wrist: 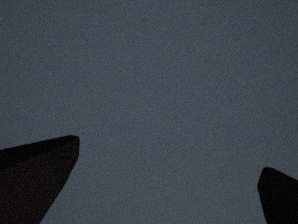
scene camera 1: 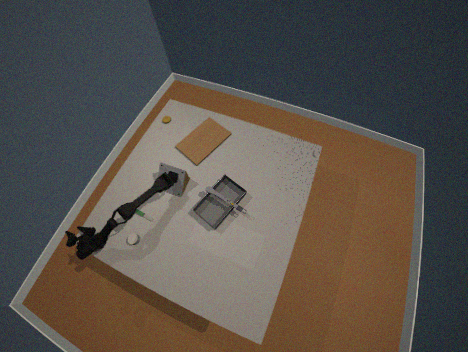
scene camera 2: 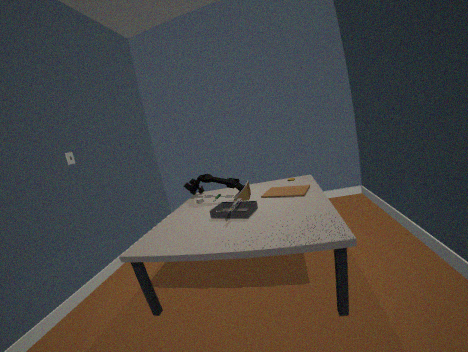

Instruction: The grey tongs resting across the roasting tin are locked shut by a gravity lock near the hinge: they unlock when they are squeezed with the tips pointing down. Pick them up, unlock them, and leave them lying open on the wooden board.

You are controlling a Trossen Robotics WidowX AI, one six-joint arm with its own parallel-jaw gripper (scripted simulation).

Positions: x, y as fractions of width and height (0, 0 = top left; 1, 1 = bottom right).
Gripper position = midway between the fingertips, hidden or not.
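A wooden board (scene camera 1: 0.43, 0.40) and a roasting tin (scene camera 1: 0.45, 0.60) are part of the robot's scene. The gripper (wrist: 0.57, 0.73) is open, and the gripper holds nothing.
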